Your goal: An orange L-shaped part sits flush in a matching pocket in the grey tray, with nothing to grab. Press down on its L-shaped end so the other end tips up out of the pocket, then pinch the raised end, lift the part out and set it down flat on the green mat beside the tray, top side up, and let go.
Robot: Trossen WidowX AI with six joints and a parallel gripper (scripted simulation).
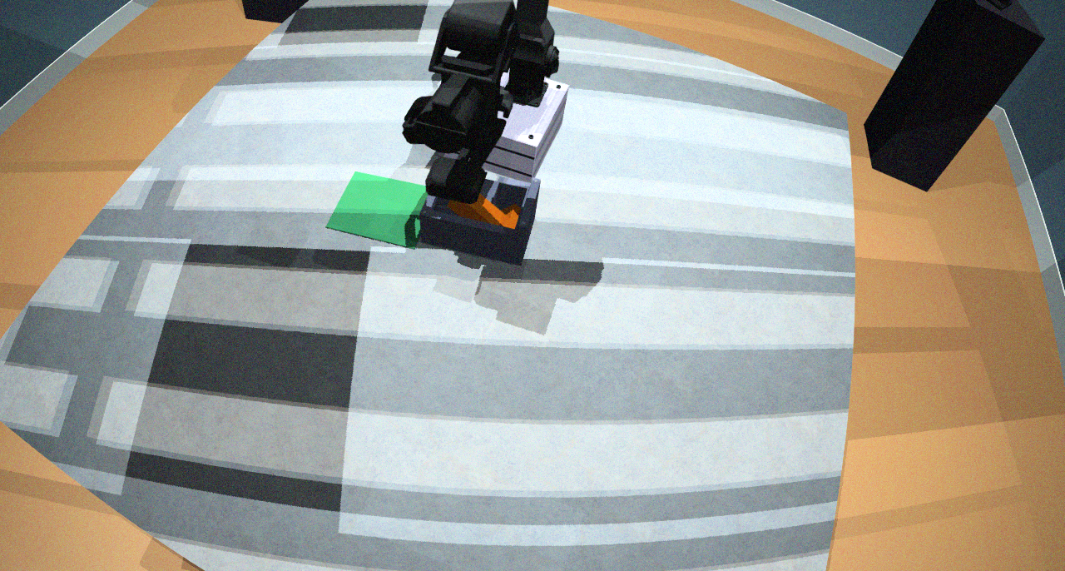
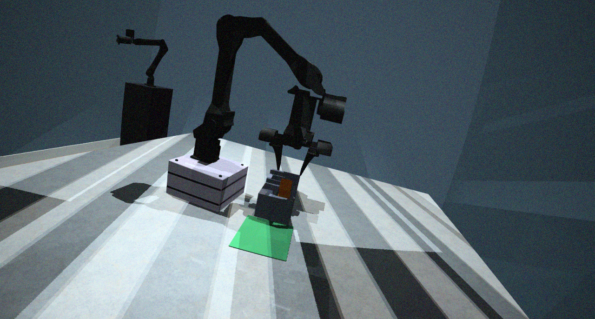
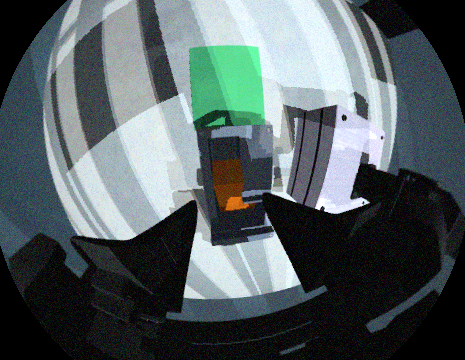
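The orange L-shaped part lies 70 mm below my gripper tip, 30 mm to the left of it and 20 mm behind it. From my gripper tip the other things lie so: green mat (140 mm to the right, 130 mm below, 10 mm behind).
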